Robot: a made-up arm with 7 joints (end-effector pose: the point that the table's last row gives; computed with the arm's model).
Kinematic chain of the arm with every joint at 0, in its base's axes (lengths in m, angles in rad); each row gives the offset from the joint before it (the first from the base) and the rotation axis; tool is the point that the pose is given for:
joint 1: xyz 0 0 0.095 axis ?
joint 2: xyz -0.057 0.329 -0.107 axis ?
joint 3: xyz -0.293 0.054 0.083 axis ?
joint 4: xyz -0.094 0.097 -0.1 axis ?
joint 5: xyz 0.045 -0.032 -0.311 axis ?
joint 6: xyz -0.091 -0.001 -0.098 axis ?
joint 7: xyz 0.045 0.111 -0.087 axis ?
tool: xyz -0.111 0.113 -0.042
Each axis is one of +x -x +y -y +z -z.
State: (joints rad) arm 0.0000 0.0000 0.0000 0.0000 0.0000 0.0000 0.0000
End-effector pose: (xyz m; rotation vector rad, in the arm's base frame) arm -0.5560 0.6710 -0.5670 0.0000 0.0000 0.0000
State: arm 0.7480 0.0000 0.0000 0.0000 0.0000 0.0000 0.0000
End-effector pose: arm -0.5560 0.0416 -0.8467 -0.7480 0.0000 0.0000
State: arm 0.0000 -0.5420 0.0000 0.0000 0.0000 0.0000 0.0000
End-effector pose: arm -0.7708 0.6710 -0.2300 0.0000 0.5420 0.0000
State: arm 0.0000 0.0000 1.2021 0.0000 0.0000 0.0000 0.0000
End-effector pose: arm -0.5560 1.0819 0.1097 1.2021 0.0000 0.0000
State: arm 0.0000 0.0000 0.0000 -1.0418 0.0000 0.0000 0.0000
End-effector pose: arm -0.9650 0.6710 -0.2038 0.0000 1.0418 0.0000
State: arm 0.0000 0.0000 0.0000 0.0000 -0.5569 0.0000 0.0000
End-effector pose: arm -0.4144 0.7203 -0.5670 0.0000 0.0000 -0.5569
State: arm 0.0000 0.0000 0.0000 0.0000 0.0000 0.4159 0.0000
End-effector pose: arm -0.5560 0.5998 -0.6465 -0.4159 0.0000 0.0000
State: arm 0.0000 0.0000 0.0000 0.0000 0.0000 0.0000 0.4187
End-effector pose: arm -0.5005 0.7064 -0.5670 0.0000 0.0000 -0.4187
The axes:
joint 1: -x
joint 2: -y
joint 3: +x
joint 4: -y
joint 5: +z
joint 6: -x
joint 7: -z

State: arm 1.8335 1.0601 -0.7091 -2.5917 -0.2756 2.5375 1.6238
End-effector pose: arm -0.7165 -0.5657 -0.1553 2.3109 -0.3997 -0.3663
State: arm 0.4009 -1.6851 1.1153 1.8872 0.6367 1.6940 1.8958
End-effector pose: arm 0.1382 0.0356 -0.1594 -1.8564 -2.0605 -1.2793
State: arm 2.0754 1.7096 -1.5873 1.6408 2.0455 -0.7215 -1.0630
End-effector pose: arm -0.3221 -0.2242 -0.1615 1.6570 -0.8803 1.3445
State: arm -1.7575 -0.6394 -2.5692 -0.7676 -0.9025 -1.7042 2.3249
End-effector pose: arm -0.1501 -0.5073 0.1067 0.9804 0.5268 -2.4682
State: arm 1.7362 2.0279 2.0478 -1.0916 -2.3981 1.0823 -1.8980
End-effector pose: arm -0.1285 -1.0703 -0.3121 -1.6638 1.8111 0.6693
